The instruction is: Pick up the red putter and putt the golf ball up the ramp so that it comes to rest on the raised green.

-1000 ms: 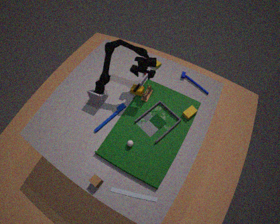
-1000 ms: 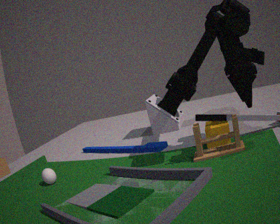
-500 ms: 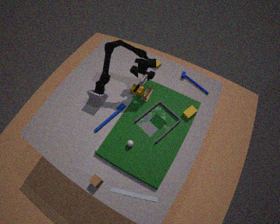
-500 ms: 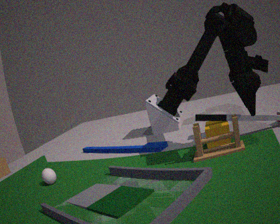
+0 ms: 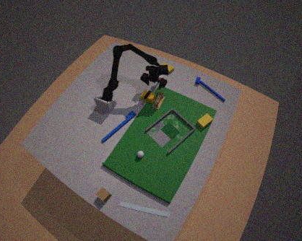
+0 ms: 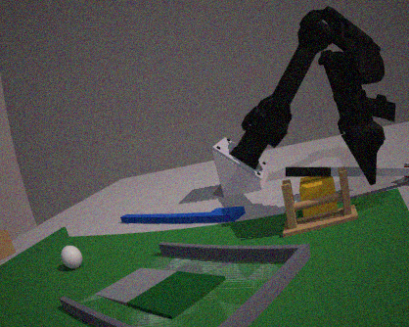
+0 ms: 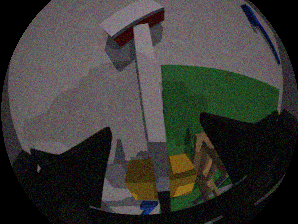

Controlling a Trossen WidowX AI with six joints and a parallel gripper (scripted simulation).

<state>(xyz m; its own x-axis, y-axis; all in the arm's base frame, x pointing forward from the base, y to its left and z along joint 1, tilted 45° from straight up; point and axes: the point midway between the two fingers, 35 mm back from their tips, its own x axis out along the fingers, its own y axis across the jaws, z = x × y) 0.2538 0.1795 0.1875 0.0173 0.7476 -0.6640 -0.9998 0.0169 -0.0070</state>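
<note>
The red putter lies 1 cm above my gripper tip. Also, from my gripper tip: yellow block: 10 cm to the right, 1 cm below; then white golf ball: 14 cm ahead, 51 cm to the right, 1 cm below; then brown block: 6 cm ahead, 84 cm to the right.
</note>
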